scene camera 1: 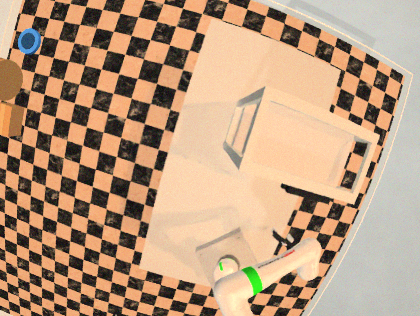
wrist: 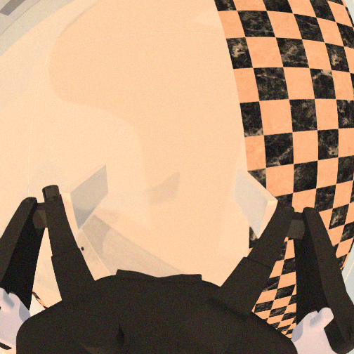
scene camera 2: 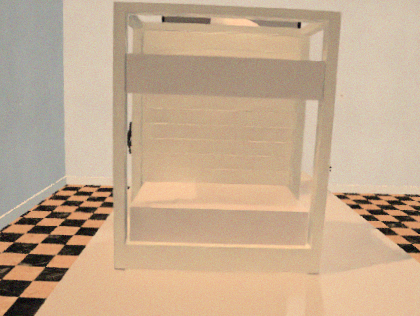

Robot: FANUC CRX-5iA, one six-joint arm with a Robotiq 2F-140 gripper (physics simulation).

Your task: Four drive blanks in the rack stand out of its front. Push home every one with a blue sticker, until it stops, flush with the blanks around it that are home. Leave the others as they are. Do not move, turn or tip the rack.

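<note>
Rack [scene camera 2: 212, 190]. Same rack [scene camera 1: 285, 139]. My gripper [wrist: 170, 180].
</note>
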